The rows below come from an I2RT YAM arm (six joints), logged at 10 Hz.
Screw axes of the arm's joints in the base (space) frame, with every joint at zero. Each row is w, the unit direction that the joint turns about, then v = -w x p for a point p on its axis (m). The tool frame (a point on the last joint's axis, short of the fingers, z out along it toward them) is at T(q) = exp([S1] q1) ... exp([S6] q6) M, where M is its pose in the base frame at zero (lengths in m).
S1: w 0 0 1 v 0 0 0
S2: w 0 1 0 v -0.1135 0 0.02
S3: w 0 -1 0 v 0.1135 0 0.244
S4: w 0 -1 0 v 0.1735 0 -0.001
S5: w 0 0 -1 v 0 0.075 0
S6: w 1 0 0 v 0 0.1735 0
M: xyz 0.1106 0 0.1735 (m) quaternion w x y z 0.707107 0 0.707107 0
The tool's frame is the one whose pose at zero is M.
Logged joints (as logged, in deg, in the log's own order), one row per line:
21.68, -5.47, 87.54, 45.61, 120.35, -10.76
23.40, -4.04, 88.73, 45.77, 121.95, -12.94
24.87, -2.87, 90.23, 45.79, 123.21, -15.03
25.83, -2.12, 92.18, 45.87, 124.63, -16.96
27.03, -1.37, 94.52, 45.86, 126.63, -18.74
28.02, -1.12, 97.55, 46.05, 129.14, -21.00
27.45, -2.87, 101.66, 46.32, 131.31, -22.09
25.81, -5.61, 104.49, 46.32, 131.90, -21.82
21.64, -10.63, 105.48, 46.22, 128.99, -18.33
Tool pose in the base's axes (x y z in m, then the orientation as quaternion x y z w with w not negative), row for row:
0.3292, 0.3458, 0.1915, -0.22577, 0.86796, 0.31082, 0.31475
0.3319, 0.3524, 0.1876, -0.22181, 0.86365, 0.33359, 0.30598
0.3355, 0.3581, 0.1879, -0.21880, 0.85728, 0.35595, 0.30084
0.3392, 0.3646, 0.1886, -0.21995, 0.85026, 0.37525, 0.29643
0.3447, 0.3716, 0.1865, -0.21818, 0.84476, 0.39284, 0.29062
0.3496, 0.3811, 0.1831, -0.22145, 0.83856, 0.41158, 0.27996
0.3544, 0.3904, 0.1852, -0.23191, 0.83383, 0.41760, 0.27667
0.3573, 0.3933, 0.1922, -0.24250, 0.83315, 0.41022, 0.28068
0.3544, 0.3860, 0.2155, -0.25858, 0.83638, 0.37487, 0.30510
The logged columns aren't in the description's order. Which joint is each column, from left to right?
Columns, left to right: q6, q4, q3, q1, q2, q5.
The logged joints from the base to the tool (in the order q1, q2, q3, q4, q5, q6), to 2 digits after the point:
45.61, 120.35, 87.54, -5.47, -10.76, 21.68
45.77, 121.95, 88.73, -4.04, -12.94, 23.40
45.79, 123.21, 90.23, -2.87, -15.03, 24.87
45.87, 124.63, 92.18, -2.12, -16.96, 25.83
45.86, 126.63, 94.52, -1.37, -18.74, 27.03
46.05, 129.14, 97.55, -1.12, -21.00, 28.02
46.32, 131.31, 101.66, -2.87, -22.09, 27.45
46.32, 131.90, 104.49, -5.61, -21.82, 25.81
46.22, 128.99, 105.48, -10.63, -18.33, 21.64

